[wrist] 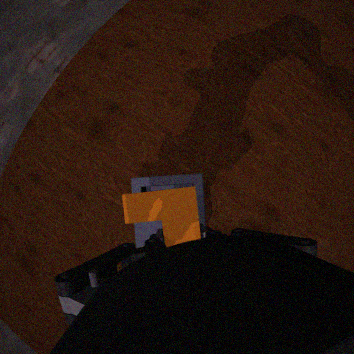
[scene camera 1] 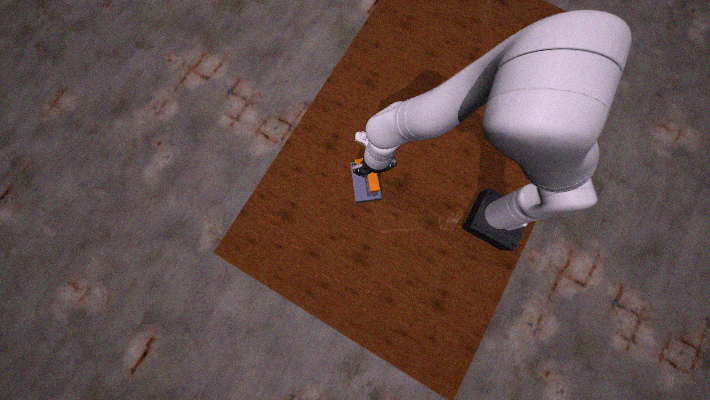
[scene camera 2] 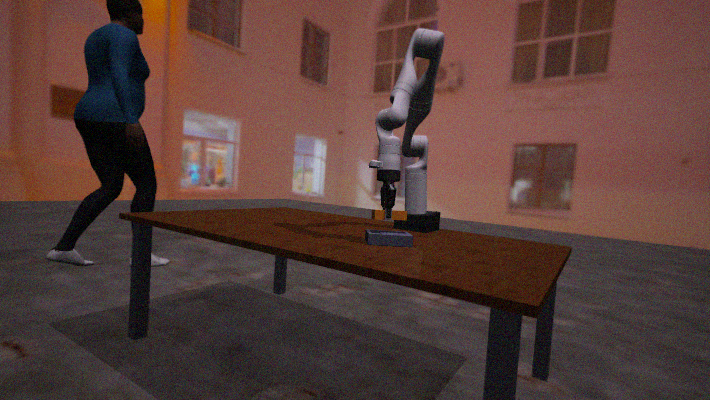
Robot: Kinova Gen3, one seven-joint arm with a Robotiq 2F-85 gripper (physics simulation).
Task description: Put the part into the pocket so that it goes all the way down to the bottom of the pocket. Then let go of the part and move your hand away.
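Places are measured from the arm's base along level axes (x ahead, y left, z up), in millimetres.
Where they show: gripper, fingertip midpoint: [wrist: 180, 235] [scene camera 1: 370, 174] [scene camera 2: 386, 219]; arm's base, origin of the base link: [scene camera 1: 499, 215] [scene camera 2: 415, 212].
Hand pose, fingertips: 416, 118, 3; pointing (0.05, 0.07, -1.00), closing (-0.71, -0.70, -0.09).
Note:
Each offset is from my fingertips to the top centre of the thing, as dx, dy, dz. Level surfaces: height alone.
The orange part {+5, +14, +34} [scene camera 1: 373, 182] [scene camera 2: 400, 215] [wrist: 180, 205] has a bent shape with an arm to the left in the wrist view. My gripper [scene camera 2: 388, 216] [wrist: 180, 235] is shut on it. The grey-blue block with the pocket {+7, +15, -38} [scene camera 1: 361, 192] [scene camera 2: 389, 239] [wrist: 167, 179] lies on the table. In scene camera 2 the part hangs above the block, with a gap between them. In the wrist view the part covers most of the pocket, and its left arm reaches past the block's left edge. A dark corner of the pocket shows beyond the part. The pocket's bottom is largely hidden.
The brown table {dz -74} [scene camera 1: 320, 240] [scene camera 2: 450, 265] carries the block and the robot's dark base [scene camera 1: 492, 220] [scene camera 2: 427, 221], which stands behind the block in scene camera 2. A person in a blue top [scene camera 2: 112, 75] stands beyond the table at the left.

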